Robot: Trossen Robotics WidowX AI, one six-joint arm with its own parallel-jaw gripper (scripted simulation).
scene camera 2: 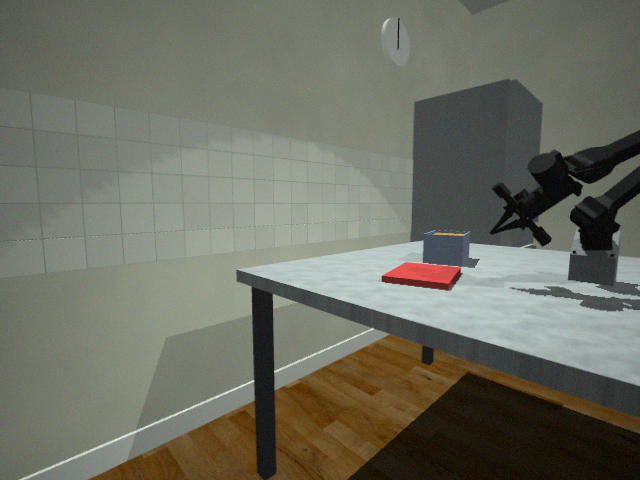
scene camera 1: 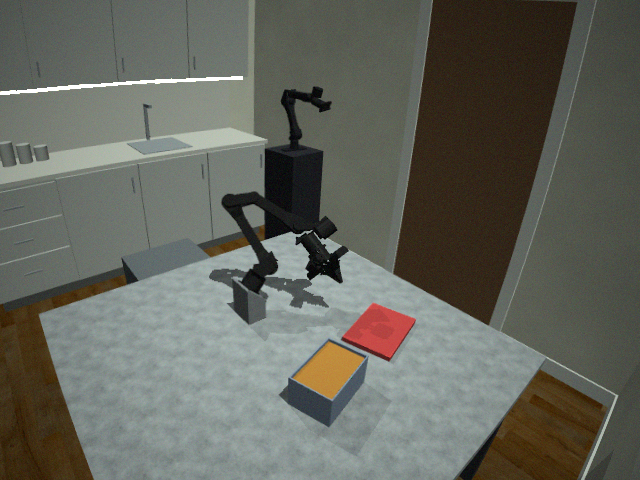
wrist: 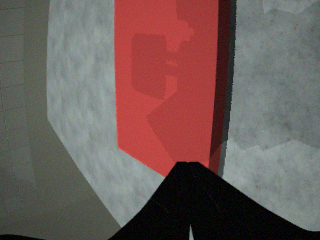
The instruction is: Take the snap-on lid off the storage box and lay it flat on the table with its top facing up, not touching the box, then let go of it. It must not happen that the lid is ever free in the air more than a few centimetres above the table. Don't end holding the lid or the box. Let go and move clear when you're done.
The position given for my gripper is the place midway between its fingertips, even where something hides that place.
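Observation:
My gripper [scene camera 2: 490, 233] is visible, also at [scene camera 1: 341, 282] and [wrist: 186, 172]. A red lid [scene camera 1: 380, 331] is visible too, likewise at [scene camera 2: 441, 277] and [wrist: 171, 71].

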